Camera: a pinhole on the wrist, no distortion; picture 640 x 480 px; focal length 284.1 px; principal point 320.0 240.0 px. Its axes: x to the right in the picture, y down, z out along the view. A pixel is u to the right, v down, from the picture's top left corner.
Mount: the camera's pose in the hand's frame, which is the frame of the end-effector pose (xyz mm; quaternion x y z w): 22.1 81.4 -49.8 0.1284 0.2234 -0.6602 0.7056
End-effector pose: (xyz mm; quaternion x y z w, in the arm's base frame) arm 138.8 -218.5 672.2 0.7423 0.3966 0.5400 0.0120
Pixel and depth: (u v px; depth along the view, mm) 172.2 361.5 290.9
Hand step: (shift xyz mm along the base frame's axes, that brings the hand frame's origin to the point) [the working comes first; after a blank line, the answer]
In the camera's frame: -151.3 124.4 290.9

281.1 158.0 75.0
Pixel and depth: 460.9 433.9 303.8
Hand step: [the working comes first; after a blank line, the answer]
In the camera's frame: 150.7 207.3 303.8

22.3 334.0 91.5
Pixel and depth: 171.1 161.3 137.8
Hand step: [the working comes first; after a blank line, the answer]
In the camera's frame: -72.2 -38.2 137.8

132.1 -5.4 -10.0
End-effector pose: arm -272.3 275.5 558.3 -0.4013 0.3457 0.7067 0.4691
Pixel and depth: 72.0 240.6 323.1
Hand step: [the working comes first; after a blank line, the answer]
In the camera's frame: -282.0 0.7 323.1

-267.7 285.4 125.5
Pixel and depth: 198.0 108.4 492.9
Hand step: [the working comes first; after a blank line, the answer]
In the camera's frame: -211.7 -228.3 492.9

-99.5 381.6 346.3
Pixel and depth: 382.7 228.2 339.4
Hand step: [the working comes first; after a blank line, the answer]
In the camera's frame: 74.9 -14.1 339.4

73.1 251.7 22.3
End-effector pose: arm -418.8 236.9 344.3 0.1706 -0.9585 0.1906 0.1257
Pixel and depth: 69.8 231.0 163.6
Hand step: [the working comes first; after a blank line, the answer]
In the camera's frame: -144.1 -5.2 163.6

-110.3 35.5 -175.9
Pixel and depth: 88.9 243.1 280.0
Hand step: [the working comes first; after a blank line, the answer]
In the camera's frame: -227.8 3.1 280.0

-162.7 -12.1 -300.9
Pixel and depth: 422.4 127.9 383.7
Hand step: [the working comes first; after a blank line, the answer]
In the camera's frame: 138.3 -151.4 383.7

109.4 -281.9 -153.3
